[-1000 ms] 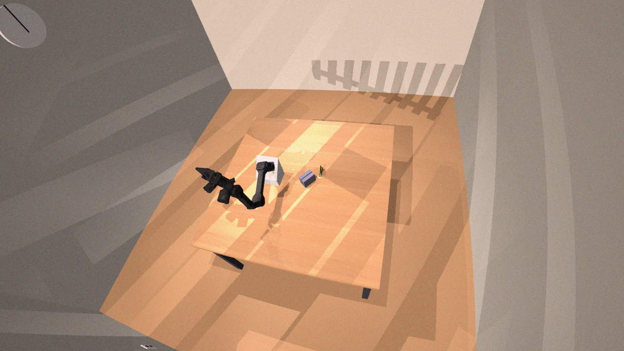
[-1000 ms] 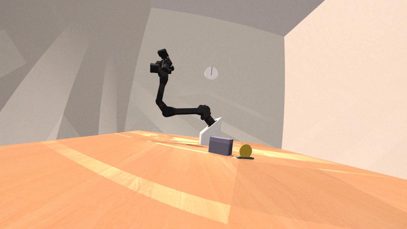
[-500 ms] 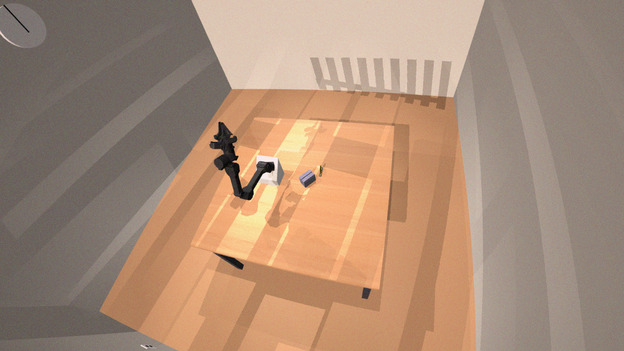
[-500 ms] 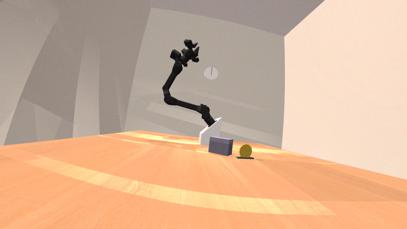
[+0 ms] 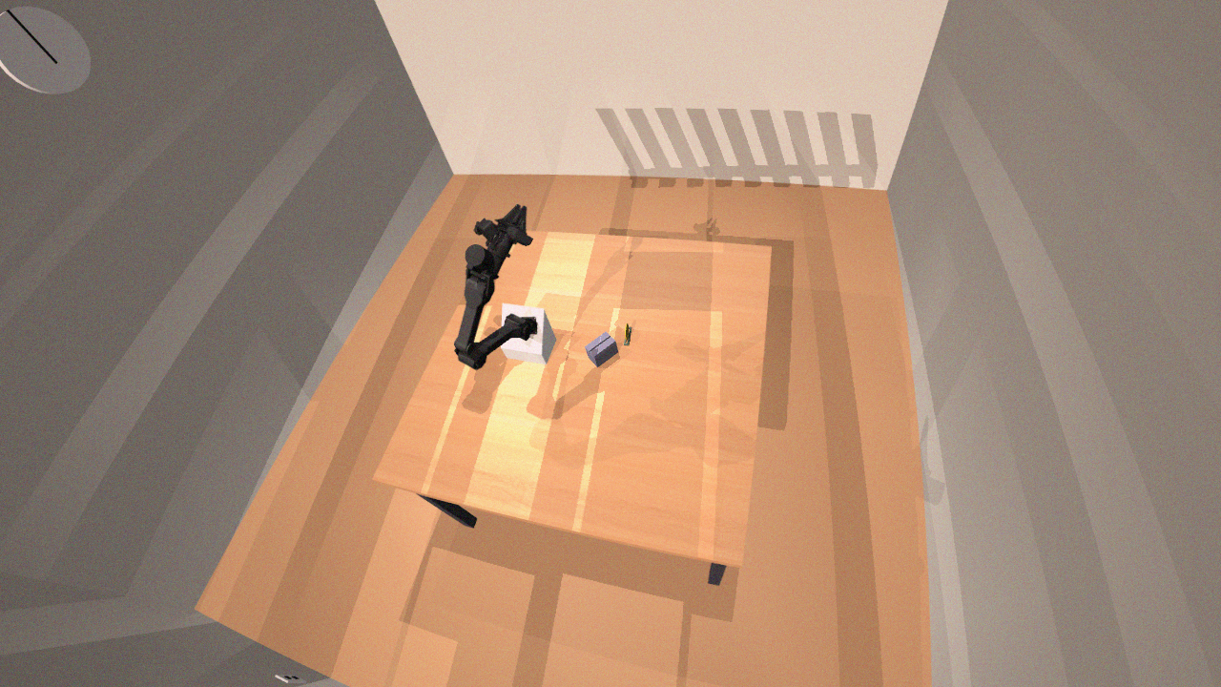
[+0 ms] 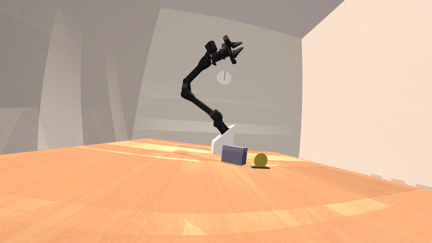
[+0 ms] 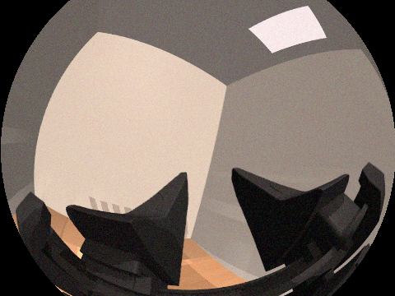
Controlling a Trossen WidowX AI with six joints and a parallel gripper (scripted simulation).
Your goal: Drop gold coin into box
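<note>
My gripper tip is now 660 mm above the gold coin, 210 mm short of it and 60 mm to the right of it.
</note>
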